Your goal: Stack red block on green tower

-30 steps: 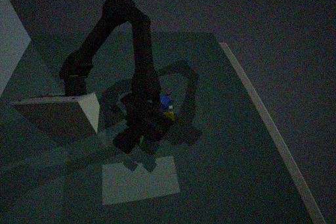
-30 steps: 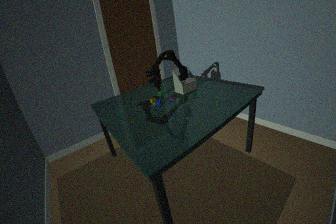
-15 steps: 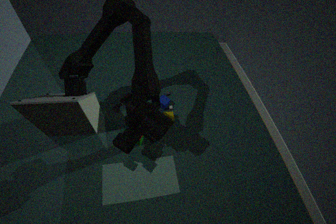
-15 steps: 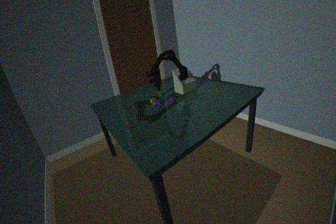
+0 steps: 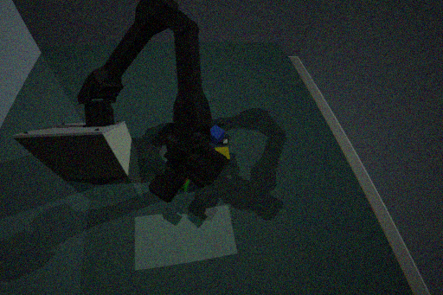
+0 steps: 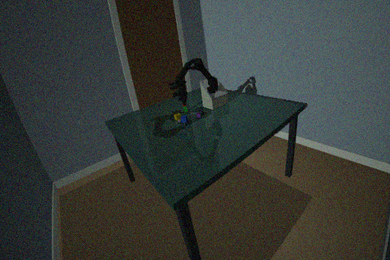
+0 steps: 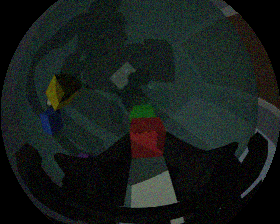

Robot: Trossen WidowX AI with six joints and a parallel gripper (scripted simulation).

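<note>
My gripper tip is now 10 mm below the red block. From my gripper tip the other things lie so: blue block 110 mm ahead, 180 mm to the left, 50 mm below; purple block 20 mm behind, 190 mm to the left, 50 mm below.
</note>
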